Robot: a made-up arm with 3 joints. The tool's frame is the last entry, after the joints. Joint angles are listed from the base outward. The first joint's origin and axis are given. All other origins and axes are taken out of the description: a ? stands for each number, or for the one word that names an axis. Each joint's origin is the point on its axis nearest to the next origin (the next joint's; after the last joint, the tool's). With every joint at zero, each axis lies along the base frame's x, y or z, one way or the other. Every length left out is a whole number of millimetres.
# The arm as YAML. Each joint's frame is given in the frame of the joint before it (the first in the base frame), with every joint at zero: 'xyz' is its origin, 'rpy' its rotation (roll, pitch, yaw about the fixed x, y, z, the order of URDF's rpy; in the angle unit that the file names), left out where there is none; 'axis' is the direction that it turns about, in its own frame. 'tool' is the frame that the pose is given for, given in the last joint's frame.
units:
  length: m
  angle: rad
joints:
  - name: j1
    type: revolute
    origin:
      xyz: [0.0, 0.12, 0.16]
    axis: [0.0, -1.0, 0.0]
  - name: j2
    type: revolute
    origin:
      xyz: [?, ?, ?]
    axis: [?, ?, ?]
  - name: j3
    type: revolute
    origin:
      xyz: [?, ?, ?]
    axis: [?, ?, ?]
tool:
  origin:
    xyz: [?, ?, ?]
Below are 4 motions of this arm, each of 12 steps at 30 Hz.
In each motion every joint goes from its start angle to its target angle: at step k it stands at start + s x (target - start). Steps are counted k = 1, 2, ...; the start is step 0. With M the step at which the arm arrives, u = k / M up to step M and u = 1 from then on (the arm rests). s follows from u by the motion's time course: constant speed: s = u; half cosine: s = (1 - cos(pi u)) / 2; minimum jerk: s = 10 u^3 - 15 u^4 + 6 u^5.
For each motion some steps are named. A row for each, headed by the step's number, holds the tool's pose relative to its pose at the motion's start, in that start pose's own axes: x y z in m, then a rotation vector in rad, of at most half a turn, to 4 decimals.
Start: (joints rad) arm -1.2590 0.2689 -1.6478
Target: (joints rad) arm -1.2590 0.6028 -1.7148
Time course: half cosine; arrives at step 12
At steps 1, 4, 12:
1: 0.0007 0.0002 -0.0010 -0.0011 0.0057 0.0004
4: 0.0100 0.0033 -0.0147 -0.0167 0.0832 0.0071
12: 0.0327 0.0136 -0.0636 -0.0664 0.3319 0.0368

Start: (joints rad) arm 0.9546 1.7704 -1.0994
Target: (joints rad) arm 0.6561 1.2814 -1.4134
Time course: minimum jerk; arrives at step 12
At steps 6, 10, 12:
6: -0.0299 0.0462 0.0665 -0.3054 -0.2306 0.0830
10: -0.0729 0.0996 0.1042 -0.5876 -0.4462 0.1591
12: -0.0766 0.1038 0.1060 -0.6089 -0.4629 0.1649

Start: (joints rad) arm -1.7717 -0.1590 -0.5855
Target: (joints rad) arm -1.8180 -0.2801 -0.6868
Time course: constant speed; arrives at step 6
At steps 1, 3, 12:
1: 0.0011 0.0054 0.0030 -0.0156 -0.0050 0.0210
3: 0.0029 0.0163 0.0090 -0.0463 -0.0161 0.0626
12: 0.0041 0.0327 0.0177 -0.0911 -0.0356 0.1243

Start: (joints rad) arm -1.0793 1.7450 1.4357
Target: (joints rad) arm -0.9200 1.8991 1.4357
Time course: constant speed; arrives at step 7
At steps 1, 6, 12:
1: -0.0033 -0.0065 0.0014 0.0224 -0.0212 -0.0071
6: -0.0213 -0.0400 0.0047 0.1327 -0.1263 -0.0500
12: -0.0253 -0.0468 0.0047 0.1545 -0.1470 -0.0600

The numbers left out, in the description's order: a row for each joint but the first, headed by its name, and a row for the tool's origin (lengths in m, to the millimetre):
j2: xyz -0.11 0.0 -0.01, axis 0.0 0.0 -1.0
j3: xyz 0.19 0.0 0.0, axis 1.0 0.0 0.0
tool: xyz 0.0 -0.09 0.12

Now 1 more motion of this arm.
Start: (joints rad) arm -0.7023 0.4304 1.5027
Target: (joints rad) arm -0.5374 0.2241 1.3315
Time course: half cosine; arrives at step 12
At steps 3, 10, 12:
3: 0.0057 0.0039 -0.0044 -0.0153 0.0283 0.0245
10: 0.0321 0.0305 -0.0298 -0.1084 0.1686 0.1724
12: 0.0340 0.0331 -0.0321 -0.1171 0.1795 0.1862

